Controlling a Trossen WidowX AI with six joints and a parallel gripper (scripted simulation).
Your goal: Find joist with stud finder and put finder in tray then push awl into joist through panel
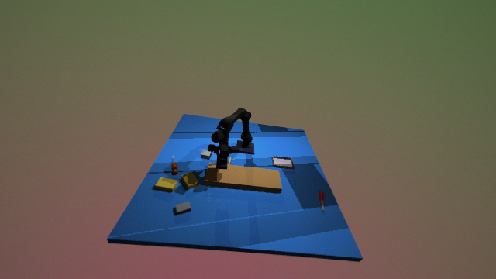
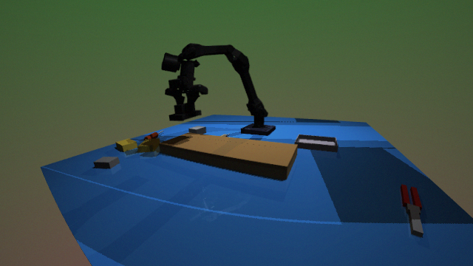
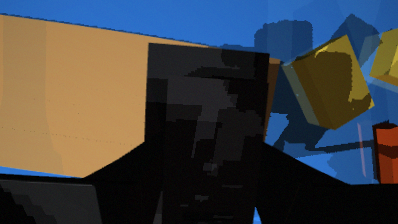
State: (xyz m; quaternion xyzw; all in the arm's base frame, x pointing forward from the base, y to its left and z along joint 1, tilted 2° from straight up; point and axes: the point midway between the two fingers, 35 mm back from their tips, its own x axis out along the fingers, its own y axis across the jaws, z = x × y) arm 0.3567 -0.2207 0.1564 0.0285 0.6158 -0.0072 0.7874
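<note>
My gripper tip is now 2 cm below the stud finder and 2 cm past it. From my gripper tip the other things lie so: grey block (23 cm behind, 14 cm below, 11 cm to the right); then grey tray (51 cm to the left, 17 cm behind, 15 cm below).
</note>
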